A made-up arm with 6 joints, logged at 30 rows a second.
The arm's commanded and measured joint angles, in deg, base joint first. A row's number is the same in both.
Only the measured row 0 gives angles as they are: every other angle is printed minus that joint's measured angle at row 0.
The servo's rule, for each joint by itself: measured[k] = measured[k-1] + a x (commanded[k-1-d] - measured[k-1]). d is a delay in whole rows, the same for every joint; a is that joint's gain. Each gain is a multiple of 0.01, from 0.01 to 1. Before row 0 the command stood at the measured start. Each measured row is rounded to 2 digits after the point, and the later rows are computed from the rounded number. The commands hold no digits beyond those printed.
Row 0, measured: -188.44 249.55 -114.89 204.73 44.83 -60.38
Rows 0 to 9, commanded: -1.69 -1.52 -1.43 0.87 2.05 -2.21; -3.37 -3.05 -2.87 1.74 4.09 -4.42; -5.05 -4.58 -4.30 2.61 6.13 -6.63; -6.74 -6.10 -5.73 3.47 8.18 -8.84; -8.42 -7.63 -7.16 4.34 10.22 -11.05; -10.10 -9.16 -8.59 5.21 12.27 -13.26; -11.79 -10.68 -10.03 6.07 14.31 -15.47; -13.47 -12.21 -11.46 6.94 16.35 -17.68; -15.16 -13.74 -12.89 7.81 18.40 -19.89; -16.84 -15.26 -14.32 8.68 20.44 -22.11
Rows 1 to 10, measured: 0.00 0.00 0.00 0.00 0.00 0.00; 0.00 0.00 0.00 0.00 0.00 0.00; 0.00 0.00 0.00 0.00 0.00 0.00; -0.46 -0.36 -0.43 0.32 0.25 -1.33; -1.25 -1.01 -1.16 0.85 0.71 -3.18; -2.28 -1.87 -2.10 1.50 1.36 -5.25; -3.48 -2.89 -3.19 2.23 2.18 -7.40; -4.81 -4.03 -4.38 3.01 3.14 -9.59; -6.24 -5.26 -5.64 3.82 4.24 -11.79; -7.74 -6.56 -6.96 4.65 5.45 -14.00
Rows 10 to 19, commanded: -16.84 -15.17 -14.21 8.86 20.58 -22.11; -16.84 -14.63 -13.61 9.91 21.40 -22.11; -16.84 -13.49 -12.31 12.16 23.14 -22.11; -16.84 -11.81 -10.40 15.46 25.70 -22.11; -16.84 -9.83 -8.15 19.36 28.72 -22.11; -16.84 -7.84 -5.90 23.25 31.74 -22.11; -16.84 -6.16 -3.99 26.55 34.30 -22.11; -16.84 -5.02 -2.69 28.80 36.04 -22.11; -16.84 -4.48 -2.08 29.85 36.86 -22.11; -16.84 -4.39 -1.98 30.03 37.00 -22.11
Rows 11 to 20, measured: -9.29 -7.92 -8.31 5.50 6.76 -16.21; -10.87 -9.32 -9.68 6.35 8.16 -18.42; -12.48 -10.75 -11.07 7.21 9.63 -20.63; -13.66 -11.81 -12.01 7.82 10.94 -21.52; -14.52 -12.49 -12.49 8.59 12.20 -21.87; -15.15 -12.73 -12.44 9.91 13.51 -22.01; -15.61 -12.51 -11.83 11.96 14.97 -22.07; -15.94 -11.87 -10.73 14.70 16.62 -22.09; -16.18 -10.90 -9.28 17.86 18.43 -22.10; -16.36 -9.76 -7.69 21.08 20.33 -22.11
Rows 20 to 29, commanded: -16.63 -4.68 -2.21 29.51 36.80 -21.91; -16.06 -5.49 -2.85 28.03 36.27 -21.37; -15.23 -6.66 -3.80 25.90 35.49 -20.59; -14.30 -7.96 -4.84 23.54 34.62 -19.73; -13.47 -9.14 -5.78 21.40 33.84 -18.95; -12.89 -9.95 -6.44 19.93 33.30 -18.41; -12.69 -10.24 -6.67 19.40 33.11 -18.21; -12.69 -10.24 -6.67 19.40 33.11 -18.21; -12.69 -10.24 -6.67 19.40 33.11 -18.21; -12.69 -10.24 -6.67 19.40 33.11 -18.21
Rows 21 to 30, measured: -16.49 -8.62 -6.19 23.94 22.22 -22.11; -16.58 -7.63 -4.96 26.13 23.98 -22.11; -16.65 -6.85 -4.07 27.57 25.54 -22.11; -16.64 -6.33 -3.51 28.29 26.89 -21.99; -16.48 -6.13 -3.31 28.19 28.02 -21.62; -16.14 -6.26 -3.46 27.34 28.92 -21.00; -15.64 -6.67 -3.87 25.93 29.60 -20.24; -15.05 -7.26 -4.44 24.25 30.11 -19.47; -14.47 -7.91 -5.04 22.65 30.49 -18.83; -13.99 -8.47 -5.53 21.45 30.80 -18.46
